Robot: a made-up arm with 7 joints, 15 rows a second.
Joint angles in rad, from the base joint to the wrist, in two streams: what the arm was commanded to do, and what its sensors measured. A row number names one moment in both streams.
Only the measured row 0 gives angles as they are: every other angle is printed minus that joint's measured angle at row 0.
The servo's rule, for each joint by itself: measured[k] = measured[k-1] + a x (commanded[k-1-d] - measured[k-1]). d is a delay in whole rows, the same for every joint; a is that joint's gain. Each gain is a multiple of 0.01, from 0.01 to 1. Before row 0 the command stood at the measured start. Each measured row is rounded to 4 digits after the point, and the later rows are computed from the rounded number. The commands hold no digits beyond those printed.
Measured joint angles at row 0:
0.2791, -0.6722, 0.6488, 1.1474, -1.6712, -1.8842, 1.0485
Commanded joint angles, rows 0 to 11:
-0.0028, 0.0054, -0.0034, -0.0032, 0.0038, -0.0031, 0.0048
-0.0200, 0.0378, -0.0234, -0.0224, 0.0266, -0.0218, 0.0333
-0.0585, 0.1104, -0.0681, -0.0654, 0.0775, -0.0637, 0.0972
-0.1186, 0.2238, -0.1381, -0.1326, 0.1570, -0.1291, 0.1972
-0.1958, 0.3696, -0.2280, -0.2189, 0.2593, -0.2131, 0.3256
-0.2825, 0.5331, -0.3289, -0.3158, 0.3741, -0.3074, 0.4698
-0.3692, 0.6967, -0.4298, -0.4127, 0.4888, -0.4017, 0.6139
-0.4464, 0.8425, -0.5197, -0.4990, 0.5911, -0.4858, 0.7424
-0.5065, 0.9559, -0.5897, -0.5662, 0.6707, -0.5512, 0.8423
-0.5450, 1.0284, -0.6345, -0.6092, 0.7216, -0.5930, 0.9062
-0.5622, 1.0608, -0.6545, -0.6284, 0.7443, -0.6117, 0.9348
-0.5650, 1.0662, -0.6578, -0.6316, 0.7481, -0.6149, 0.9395
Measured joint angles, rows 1 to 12:
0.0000, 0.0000, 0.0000, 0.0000, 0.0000, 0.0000, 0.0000
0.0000, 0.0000, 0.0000, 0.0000, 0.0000, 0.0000, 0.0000
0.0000, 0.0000, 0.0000, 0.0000, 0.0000, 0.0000, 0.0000
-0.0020, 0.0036, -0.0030, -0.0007, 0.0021, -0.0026, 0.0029
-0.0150, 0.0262, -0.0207, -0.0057, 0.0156, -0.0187, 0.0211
-0.0463, 0.0818, -0.0619, -0.0194, 0.0496, -0.0565, 0.0668
-0.0984, 0.1755, -0.1282, -0.0454, 0.1087, -0.1175, 0.1450
-0.1685, 0.3036, -0.2150, -0.0853, 0.1915, -0.1978, 0.2534
-0.2506, 0.4551, -0.3141, -0.1383, 0.2919, -0.2899, 0.3832
-0.3360, 0.6146, -0.4148, -0.2014, 0.4002, -0.3838, 0.5216
-0.4155, 0.7650, -0.5061, -0.2698, 0.5052, -0.4695, 0.6541
-0.4810, 0.8910, -0.5788, -0.3380, 0.5962, -0.5381, 0.7670
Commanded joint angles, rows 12 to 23:
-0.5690, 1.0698, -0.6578, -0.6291, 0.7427, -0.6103, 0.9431
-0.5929, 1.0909, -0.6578, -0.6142, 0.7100, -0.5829, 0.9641
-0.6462, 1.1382, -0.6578, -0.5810, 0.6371, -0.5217, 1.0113
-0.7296, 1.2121, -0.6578, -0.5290, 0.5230, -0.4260, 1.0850
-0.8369, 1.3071, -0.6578, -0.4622, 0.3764, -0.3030, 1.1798
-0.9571, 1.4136, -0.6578, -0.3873, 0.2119, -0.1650, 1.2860
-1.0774, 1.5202, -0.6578, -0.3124, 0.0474, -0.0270, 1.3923
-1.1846, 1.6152, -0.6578, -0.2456, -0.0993, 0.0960, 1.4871
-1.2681, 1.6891, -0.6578, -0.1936, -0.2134, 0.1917, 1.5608
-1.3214, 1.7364, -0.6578, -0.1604, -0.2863, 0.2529, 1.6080
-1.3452, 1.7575, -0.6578, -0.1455, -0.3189, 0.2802, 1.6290
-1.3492, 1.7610, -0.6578, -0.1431, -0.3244, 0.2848, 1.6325
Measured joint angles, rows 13 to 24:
-0.5271, 0.9817, -0.6273, -0.4004, 0.6652, -0.5842, 0.8505
-0.5524, 1.0339, -0.6510, -0.4528, 0.7087, -0.6073, 0.9011
-0.5615, 1.0552, -0.6569, -0.4939, 0.7304, -0.6137, 0.9241
-0.5669, 1.0648, -0.6577, -0.5250, 0.7372, -0.6108, 0.9355
-0.5856, 1.0820, -0.6578, -0.5455, 0.7222, -0.5874, 0.9527
-0.6292, 1.1191, -0.6578, -0.5537, 0.6754, -0.5322, 0.9879
-0.7015, 1.1805, -0.6578, -0.5480, 0.5916, -0.4430, 1.0462
-0.7990, 1.2641, -0.6578, -0.5283, 0.4732, -0.3254, 1.1264
-0.9128, 1.3628, -0.6578, -0.4959, 0.3295, -0.1907, 1.2222
-1.0313, 1.4667, -0.6578, -0.4537, 0.1743, -0.0532, 1.3243
-1.1417, 1.5647, -0.6578, -0.4058, 0.0238, 0.0721, 1.4220
-1.2327, 1.6468, -0.6578, -0.3570, -0.1067, 0.1726, 1.5053

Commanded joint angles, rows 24 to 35:
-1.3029, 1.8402, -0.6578, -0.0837, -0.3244, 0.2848, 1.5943
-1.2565, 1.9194, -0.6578, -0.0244, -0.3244, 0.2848, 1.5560
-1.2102, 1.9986, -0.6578, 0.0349, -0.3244, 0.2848, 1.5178
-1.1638, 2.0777, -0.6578, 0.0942, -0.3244, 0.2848, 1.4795
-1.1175, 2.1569, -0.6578, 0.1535, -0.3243, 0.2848, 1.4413
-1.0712, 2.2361, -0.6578, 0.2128, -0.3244, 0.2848, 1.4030
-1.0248, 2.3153, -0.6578, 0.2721, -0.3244, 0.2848, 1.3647
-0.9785, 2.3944, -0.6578, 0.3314, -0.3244, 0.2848, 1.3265
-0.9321, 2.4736, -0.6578, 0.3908, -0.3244, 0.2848, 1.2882
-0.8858, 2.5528, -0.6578, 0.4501, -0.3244, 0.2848, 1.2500
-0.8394, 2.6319, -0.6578, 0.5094, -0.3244, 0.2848, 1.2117
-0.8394, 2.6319, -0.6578, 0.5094, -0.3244, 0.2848, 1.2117
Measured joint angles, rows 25 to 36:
-1.2966, 1.7059, -0.6578, -0.3118, -0.2055, 0.2401, 1.5669
-1.3316, 1.7400, -0.6578, -0.2736, -0.2679, 0.2738, 1.6042
-1.3443, 1.7539, -0.6578, -0.2436, -0.2990, 0.2830, 1.6212
-1.3145, 1.8109, -0.6578, -0.2068, -0.3130, 0.2845, 1.6051
-1.2727, 1.8825, -0.6578, -0.1648, -0.3193, 0.2848, 1.5756
-1.2277, 1.9591, -0.6578, -0.1189, -0.3221, 0.2848, 1.5409
-1.1817, 2.0374, -0.6578, -0.0699, -0.3234, 0.2848, 1.5041
-1.1355, 2.1163, -0.6578, -0.0185, -0.3239, 0.2848, 1.4664
-1.0892, 2.1954, -0.6578, 0.0347, -0.3242, 0.2848, 1.4284
-1.0428, 2.2745, -0.6578, 0.0893, -0.3243, 0.2848, 1.3902
-0.9965, 2.3536, -0.6578, 0.1450, -0.3244, 0.2848, 1.3520
-0.9501, 2.4328, -0.6578, 0.2015, -0.3244, 0.2848, 1.3137

